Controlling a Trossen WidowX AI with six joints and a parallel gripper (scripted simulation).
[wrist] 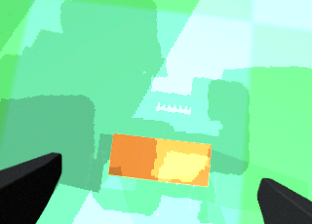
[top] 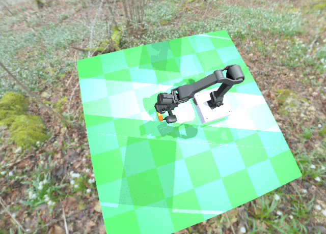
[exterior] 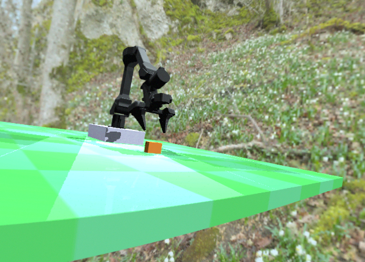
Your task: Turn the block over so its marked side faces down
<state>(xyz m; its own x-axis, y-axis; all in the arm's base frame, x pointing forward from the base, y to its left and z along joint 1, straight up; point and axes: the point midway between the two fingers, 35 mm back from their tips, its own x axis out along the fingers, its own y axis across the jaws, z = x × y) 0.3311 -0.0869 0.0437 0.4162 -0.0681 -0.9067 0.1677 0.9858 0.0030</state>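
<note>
Right now the orange block is 60 mm below my gripper tip.
</note>
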